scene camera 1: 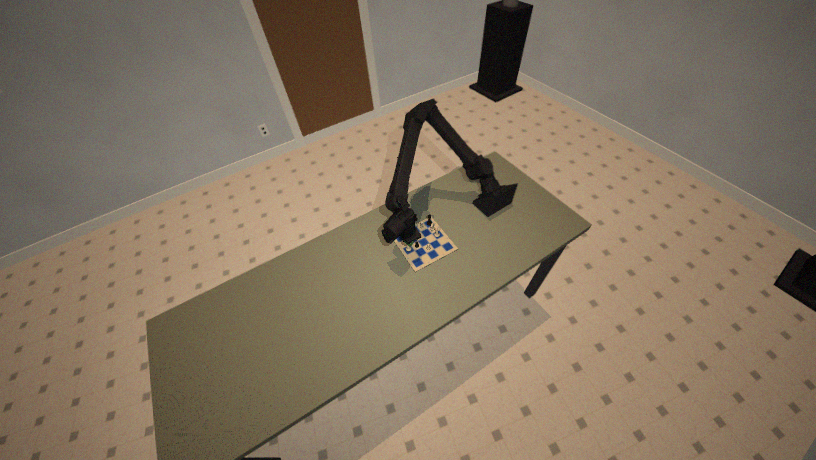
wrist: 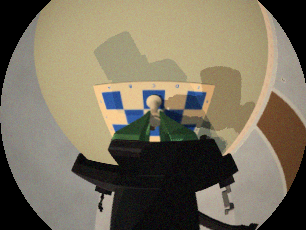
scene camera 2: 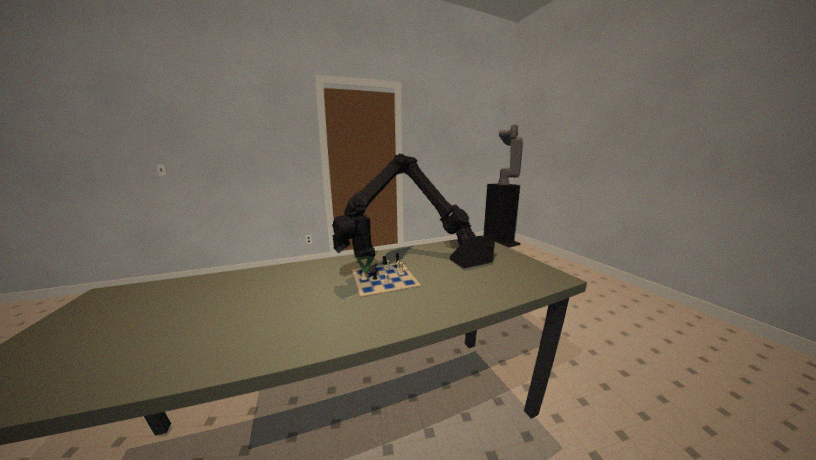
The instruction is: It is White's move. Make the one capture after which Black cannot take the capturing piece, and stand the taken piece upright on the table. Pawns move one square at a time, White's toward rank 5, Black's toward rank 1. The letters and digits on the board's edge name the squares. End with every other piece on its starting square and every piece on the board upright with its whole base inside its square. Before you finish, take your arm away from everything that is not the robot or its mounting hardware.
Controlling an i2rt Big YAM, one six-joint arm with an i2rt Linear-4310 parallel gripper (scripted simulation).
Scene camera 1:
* blue-and-cream chessboard: 418,258
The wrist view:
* my gripper: 154,114
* blue-and-cream chessboard: 121,103
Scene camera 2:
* blue-and-cream chessboard: 369,287
